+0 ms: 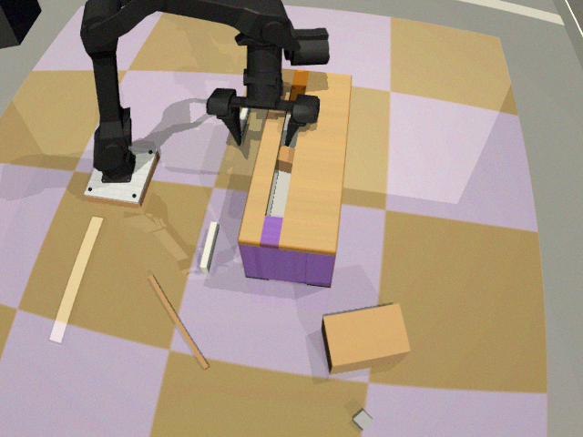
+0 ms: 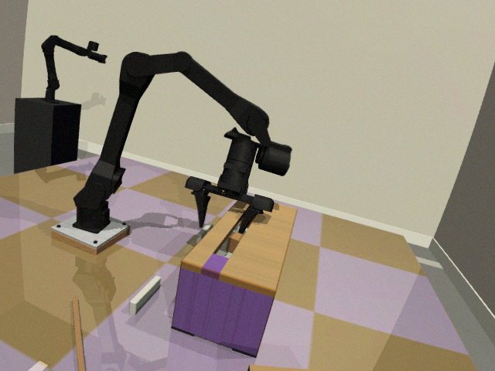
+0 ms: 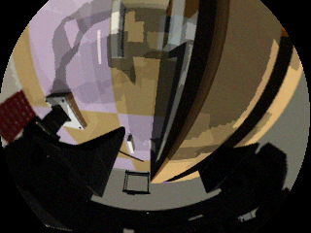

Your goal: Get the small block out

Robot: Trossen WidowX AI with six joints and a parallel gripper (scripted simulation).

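Right now my gripper tip is 40 mm short of the tan block and 30 mm to the left of it. Also, from my gripper tip: tan slab: 160 mm ahead, 340 mm to the right, 50 mm below; then thin wooden stick: 140 mm behind, 300 mm to the right, 80 mm below; then long box: 30 mm ahead, 30 mm to the right, 20 mm below.
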